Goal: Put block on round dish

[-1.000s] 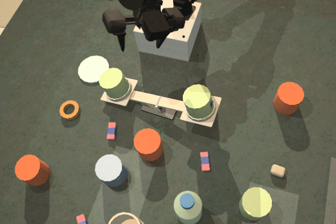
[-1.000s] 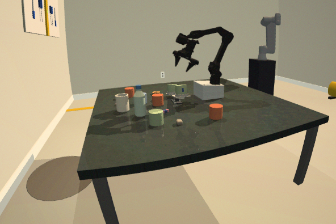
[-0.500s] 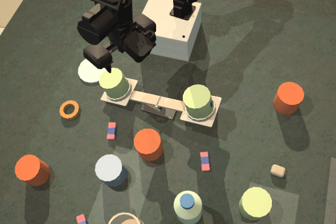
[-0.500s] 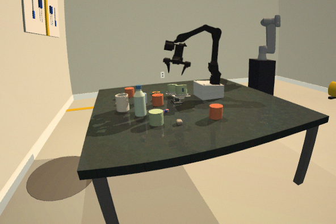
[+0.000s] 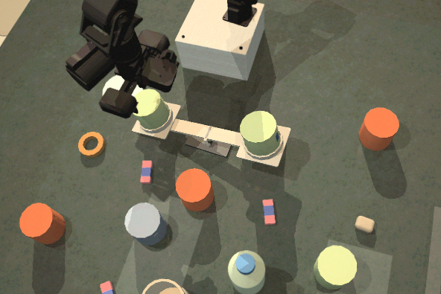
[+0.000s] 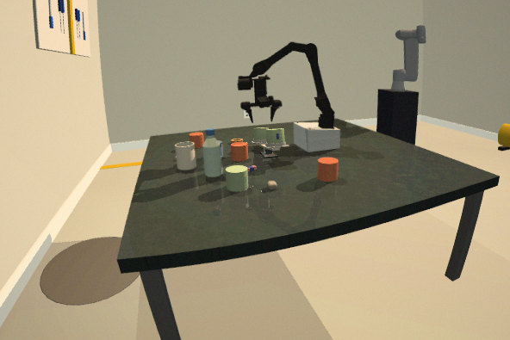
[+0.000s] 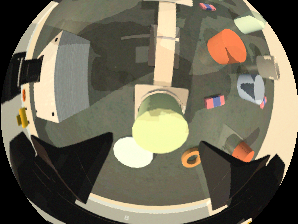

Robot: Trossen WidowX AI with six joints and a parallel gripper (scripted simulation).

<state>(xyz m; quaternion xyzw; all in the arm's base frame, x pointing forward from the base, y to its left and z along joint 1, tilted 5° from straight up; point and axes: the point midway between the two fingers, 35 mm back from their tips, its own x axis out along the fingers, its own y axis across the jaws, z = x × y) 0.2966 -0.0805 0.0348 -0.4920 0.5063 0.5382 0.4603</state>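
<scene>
Right now the teal block is 80 mm below my gripper tip. From my gripper tip the other things lie so: beige lump (510 mm to the left, 110 mm below, 40 mm ahead); then round white dish (120 mm to the right, 120 mm below, 40 mm behind); then grey-blue cup (230 mm ahead, 130 mm to the left, 80 mm below).
</scene>
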